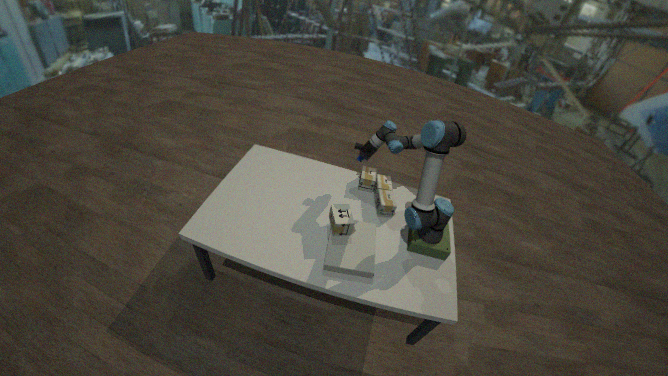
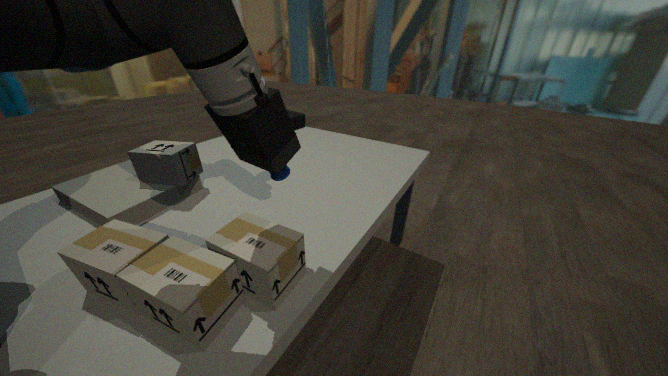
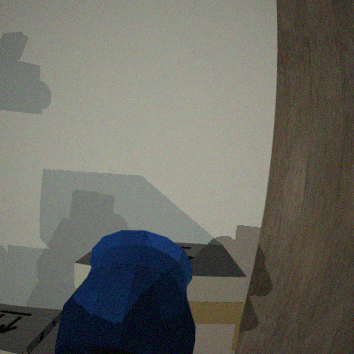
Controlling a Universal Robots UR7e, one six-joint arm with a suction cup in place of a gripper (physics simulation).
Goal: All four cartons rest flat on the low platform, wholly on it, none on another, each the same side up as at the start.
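Places are measured from the arm's base along level axes (x ahead, y left, z up), in millimetres.
Where they show: hand, tool point: [image 1: 359, 159] [image 2: 280, 172] [image 3: 139, 271]; arm's base, link origin: [image 1: 429, 233].
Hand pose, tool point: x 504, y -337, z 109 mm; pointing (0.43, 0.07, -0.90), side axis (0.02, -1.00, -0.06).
Things, the pixels of their top centre, and the offset from my tool point. Level surfaces: height alone.
- single carton, top centre: [image 3: 155, 324] [image 2: 254, 236] [image 1: 368, 173] 84 mm down, 81 mm back, 9 mm right
- fourth carton, top centre: [image 2: 162, 146] [image 1: 342, 213] 40 mm down, 13 mm back, 445 mm left
- low platform, top centre: [image 2: 126, 180] [image 1: 352, 242] 132 mm down, 103 mm back, 533 mm left
- white table, surface height: 180 mm down
My gripper, a blue suction cup [image 1: 360, 159] [image 2: 281, 173] [image 3: 141, 250], is tilted and bare. It hangs in the air above and beyond a single carton [image 1: 368, 176] [image 2: 260, 245] [image 3: 215, 312], apart from it. Two more cartons stand side by side on the table: one [image 1: 384, 182] [image 2: 175, 275] nearer the single carton, the other [image 1: 386, 201] [image 2: 107, 247] farther along. These three show tape and a barcode on top. A fourth carton [image 1: 341, 219] [image 2: 160, 167], arrows on its top face, rests on the far end of the low platform [image 1: 350, 256] [image 2: 110, 197]; I cannot tell if it overhangs.
The white table [image 1: 250, 200] [image 2: 350, 165] [image 3: 150, 100] carries everything; its edge runs close beside the single carton. The arm's green base [image 1: 429, 245] stands at the table's right end, beyond the platform. The arm's shadows fall across the table.
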